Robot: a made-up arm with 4 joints.
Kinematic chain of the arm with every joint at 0, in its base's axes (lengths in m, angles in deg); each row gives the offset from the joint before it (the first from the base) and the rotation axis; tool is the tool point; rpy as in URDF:
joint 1: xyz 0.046 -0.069 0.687 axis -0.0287 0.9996 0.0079
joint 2: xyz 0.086 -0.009 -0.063 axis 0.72 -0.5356 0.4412
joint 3: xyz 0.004 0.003 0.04 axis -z
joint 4: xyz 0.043 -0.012 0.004 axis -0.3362 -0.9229 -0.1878
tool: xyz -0.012 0.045 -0.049 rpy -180 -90 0
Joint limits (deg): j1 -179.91..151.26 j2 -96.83..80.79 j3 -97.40..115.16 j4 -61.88..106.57
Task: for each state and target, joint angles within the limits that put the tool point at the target. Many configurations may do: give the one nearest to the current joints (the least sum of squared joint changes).
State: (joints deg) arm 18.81 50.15 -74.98 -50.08
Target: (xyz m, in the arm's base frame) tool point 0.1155 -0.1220 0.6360
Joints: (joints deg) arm -14.20 68.15 -96.95 -59.05
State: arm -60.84 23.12 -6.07 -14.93
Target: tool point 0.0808 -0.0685 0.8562
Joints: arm -101.00 7.79 11.86 36.05
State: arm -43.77 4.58 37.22 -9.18
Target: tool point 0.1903 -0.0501 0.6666
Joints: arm -19.58 1.47 13.10 1.88
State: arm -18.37 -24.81 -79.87 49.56
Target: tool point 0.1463 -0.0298 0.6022
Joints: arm -10.49 -43.68 -78.34 21.76
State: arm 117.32 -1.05 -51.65 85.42
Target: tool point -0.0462 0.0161 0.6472
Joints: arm 133.74 12.57 -80.76 74.98
